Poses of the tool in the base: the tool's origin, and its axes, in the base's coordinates. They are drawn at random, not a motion.
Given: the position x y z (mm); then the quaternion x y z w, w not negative.
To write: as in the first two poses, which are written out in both.
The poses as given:
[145 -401 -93 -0.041 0.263 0.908 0.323]
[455 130 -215 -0.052 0.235 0.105 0.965]
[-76 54 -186 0.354 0.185 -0.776 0.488]
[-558 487 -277 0.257 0.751 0.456 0.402]
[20 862 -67 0.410 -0.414 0.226 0.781]
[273 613 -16 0.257 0.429 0.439 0.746]
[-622 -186 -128 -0.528 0.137 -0.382 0.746]
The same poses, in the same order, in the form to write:
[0.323 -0.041 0.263 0.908 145 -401 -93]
[0.965 -0.052 0.235 0.105 455 130 -215]
[0.488 0.354 0.185 -0.776 -76 54 -186]
[0.402 0.257 0.751 0.456 -558 487 -277]
[0.781 0.410 -0.414 0.226 20 862 -67]
[0.746 0.257 0.429 0.439 273 613 -16]
[0.746 -0.528 0.137 -0.382 -622 -186 -128]

